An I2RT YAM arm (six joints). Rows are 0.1 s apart.
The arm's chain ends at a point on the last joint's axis. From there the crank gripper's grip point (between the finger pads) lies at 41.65 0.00 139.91 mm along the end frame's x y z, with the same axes.
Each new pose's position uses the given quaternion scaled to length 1; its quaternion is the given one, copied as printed.
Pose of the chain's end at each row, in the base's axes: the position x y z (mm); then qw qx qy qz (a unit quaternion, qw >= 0):
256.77, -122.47, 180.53, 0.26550, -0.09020, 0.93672, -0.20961
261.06, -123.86, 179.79, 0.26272, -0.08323, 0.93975, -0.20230
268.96, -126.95, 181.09, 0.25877, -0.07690, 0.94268, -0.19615
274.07, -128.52, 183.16, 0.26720, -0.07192, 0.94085, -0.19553
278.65, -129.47, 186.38, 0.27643, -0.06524, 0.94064, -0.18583
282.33, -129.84, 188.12, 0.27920, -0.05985, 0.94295, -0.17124
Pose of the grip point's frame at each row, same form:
296.55, -182.38, 53.50, 0.26550, -0.09020, 0.93672, -0.20961
299.53, -181.88, 51.48, 0.26272, -0.08323, 0.93975, -0.20230
305.86, -183.39, 51.62, 0.25877, -0.07690, 0.94268, -0.19615
313.08, -184.61, 54.16, 0.26720, -0.07192, 0.94085, -0.19553
319.87, -182.73, 56.87, 0.27643, -0.06524, 0.94064, -0.18583
324.01, -179.03, 57.15, 0.27920, -0.05985, 0.94295, -0.17124

